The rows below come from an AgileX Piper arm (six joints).
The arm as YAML. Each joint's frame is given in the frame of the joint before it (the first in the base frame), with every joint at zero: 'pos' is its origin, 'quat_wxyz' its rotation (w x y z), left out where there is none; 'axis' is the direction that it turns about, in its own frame. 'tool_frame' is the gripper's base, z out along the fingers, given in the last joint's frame.
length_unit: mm
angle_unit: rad
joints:
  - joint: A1
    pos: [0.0, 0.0, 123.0]
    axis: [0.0, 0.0, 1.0]
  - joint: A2
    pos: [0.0, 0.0, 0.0]
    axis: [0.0, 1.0, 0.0]
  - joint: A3
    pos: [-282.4, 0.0, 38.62]
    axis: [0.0, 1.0, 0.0]
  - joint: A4
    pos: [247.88, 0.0, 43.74]
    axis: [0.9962, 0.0, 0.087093]
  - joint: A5
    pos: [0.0, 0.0, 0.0]
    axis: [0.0, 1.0, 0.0]
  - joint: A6
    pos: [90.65, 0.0, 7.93]
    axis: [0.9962, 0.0, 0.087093]
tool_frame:
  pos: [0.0, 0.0, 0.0]
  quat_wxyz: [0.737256, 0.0, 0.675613, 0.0]
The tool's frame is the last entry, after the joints.
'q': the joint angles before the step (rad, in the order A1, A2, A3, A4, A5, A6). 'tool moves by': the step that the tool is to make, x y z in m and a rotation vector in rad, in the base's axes. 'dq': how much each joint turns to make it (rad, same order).
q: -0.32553 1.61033 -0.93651 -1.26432 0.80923 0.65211
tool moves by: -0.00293 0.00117 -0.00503 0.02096 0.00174 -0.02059
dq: 0.00000 0.00165 0.01380 0.01927 0.00373 0.01198
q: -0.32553 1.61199 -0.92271 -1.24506 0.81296 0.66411
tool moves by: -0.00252 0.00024 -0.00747 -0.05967 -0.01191 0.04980
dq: 0.00000 0.00044 0.05542 -0.15131 -0.03026 0.11350
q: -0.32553 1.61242 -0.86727 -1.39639 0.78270 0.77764
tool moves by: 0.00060 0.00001 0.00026 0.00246 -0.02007 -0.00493
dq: 0.00000 0.00000 0.00000 -0.00796 -0.00452 0.02518
